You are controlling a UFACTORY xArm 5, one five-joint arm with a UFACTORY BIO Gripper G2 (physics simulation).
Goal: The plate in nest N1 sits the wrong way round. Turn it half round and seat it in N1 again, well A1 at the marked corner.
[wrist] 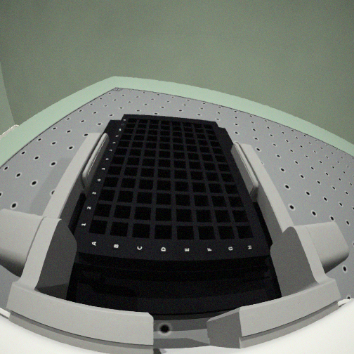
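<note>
The black plate [162, 256] is a deep grid of square wells, lying level between the fingers. Its letters A to H run left to right along the near edge and its numbers run up the left side from 1, so well A1 is at the near left corner. My gripper [170, 163] is shut on the plate, one pad against each long side. The black nest [172, 287] shows below the plate's near edge and beside its near corners. Its marked corner label does not show, and whether the plate rests fully down in it is too dark to tell.
A grey board [305, 172] with rows of small holes lies around and beyond the plate, with a pale green border [60, 107] along its far edges. A pale thing shows partly at the far left edge. A green wall or floor fills the background.
</note>
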